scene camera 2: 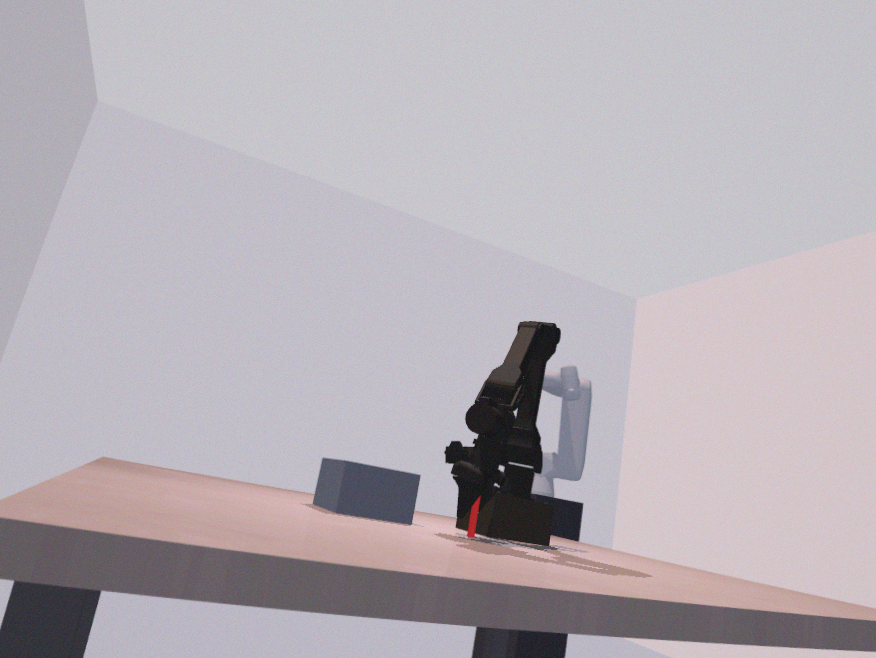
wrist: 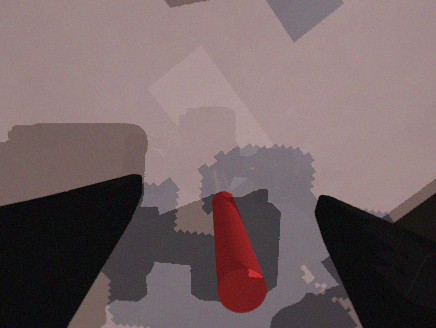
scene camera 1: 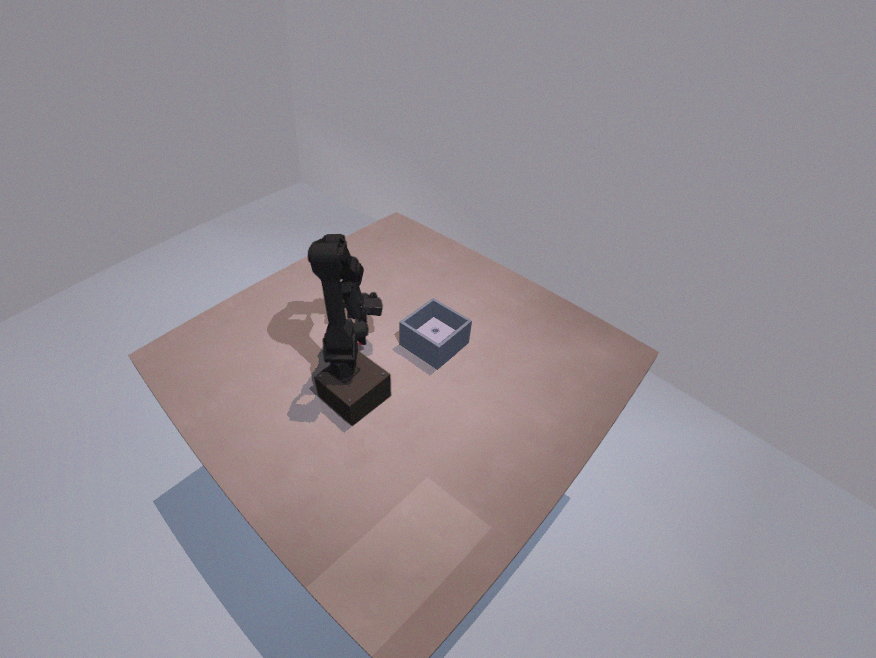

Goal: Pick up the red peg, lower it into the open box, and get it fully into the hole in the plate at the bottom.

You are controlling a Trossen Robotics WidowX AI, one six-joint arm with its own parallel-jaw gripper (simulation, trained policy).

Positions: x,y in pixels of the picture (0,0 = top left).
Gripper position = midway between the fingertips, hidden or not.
my gripper: scene camera 2 465,517; wrist 229,194; scene camera 1 365,335
blue-grey box: scene camera 2 345,487; scene camera 1 436,355; not seen in the wrist view (out of frame)
